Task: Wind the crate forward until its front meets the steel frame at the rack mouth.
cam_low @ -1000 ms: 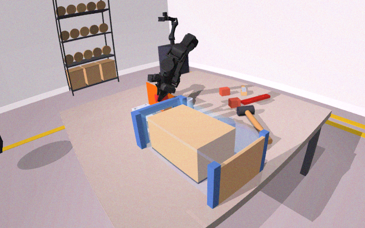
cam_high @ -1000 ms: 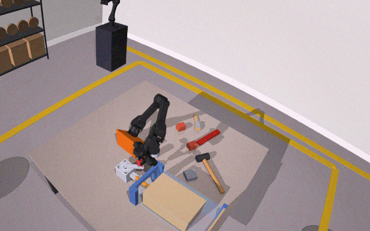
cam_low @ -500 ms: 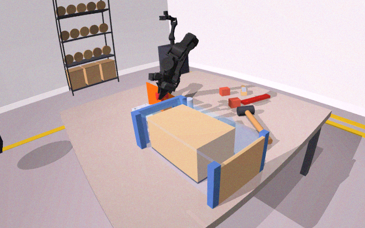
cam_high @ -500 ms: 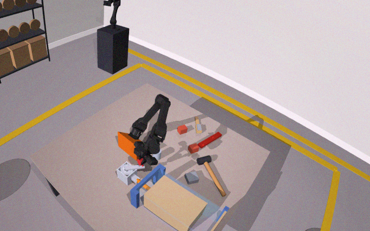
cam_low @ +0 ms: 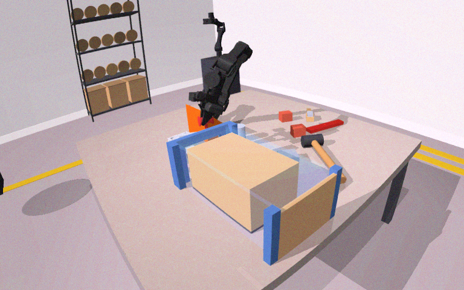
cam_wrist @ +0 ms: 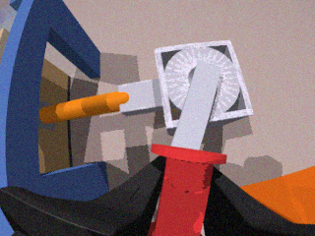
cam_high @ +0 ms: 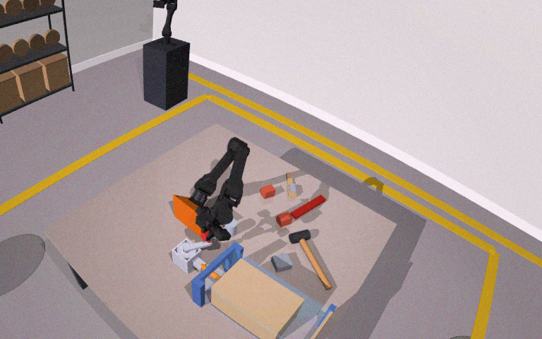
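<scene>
My gripper tip is 30 mm above the winch handle, 20 mm to the left of it and 10 mm past it. From my gripper tip the other things lie so: red knob 20 mm to the left, 10 mm ahead; grey hand winch 100 mm below, 80 mm to the right, 60 mm behind; blue steel frame 110 mm ahead, 90 mm to the right, 30 mm below.
</scene>
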